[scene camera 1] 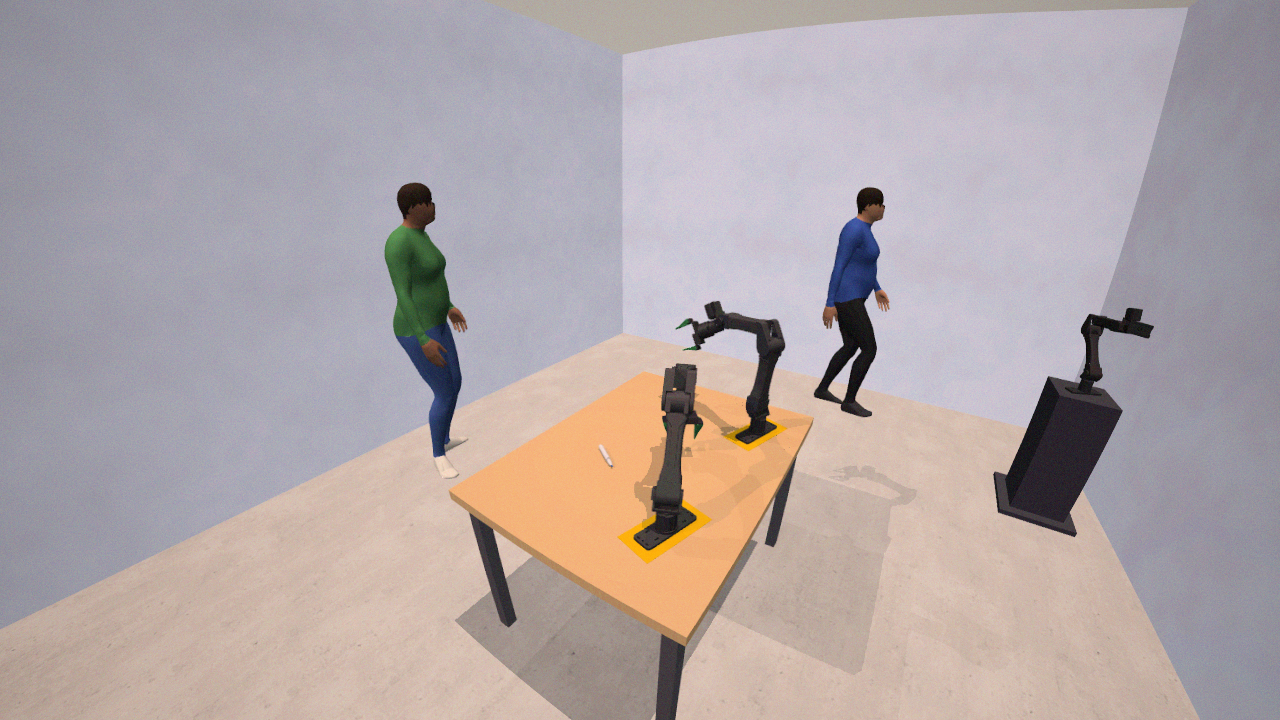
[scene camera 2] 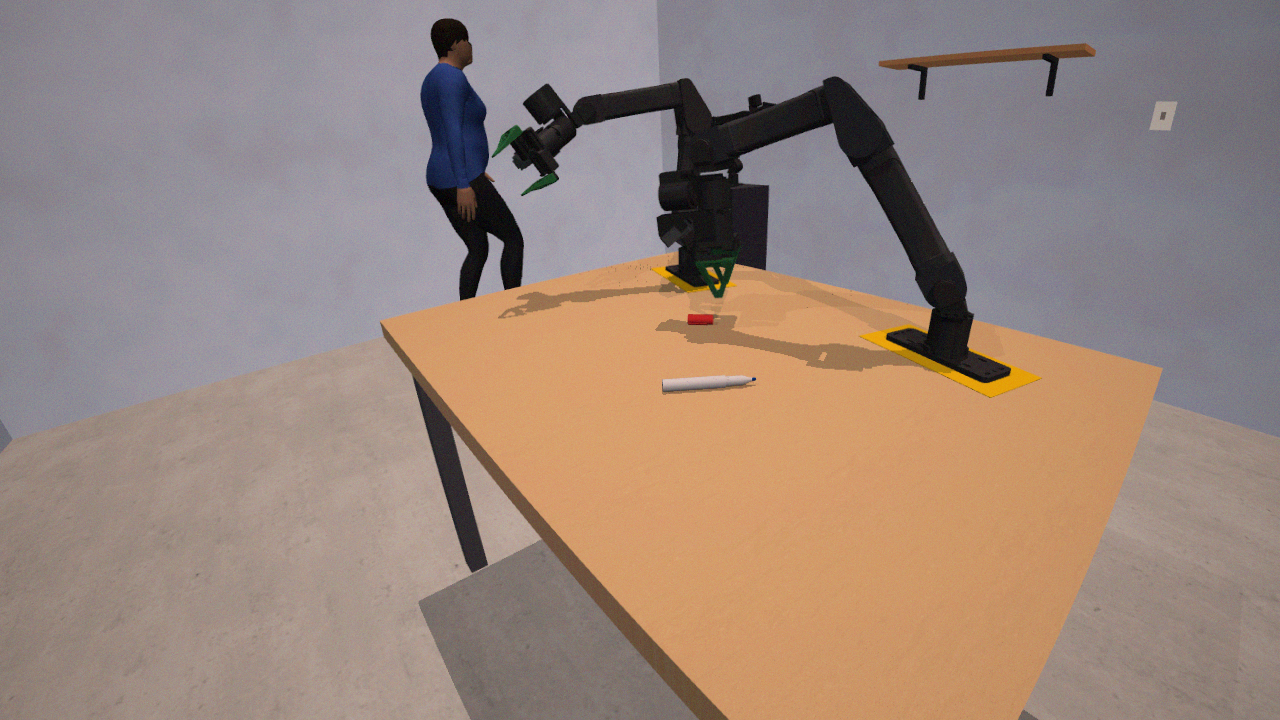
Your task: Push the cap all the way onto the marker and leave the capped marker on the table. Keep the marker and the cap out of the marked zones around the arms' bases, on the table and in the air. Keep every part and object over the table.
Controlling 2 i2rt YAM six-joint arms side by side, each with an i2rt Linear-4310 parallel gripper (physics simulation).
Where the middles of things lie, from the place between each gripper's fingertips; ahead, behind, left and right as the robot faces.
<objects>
Now: the marker (scene camera 2: 721,381) 560 mm to the left of my right hand, 280 mm below it and 60 mm behind it.
Now: the marker 200 mm ahead of my left hand, 190 mm to the left of it and 60 mm below it.
</objects>
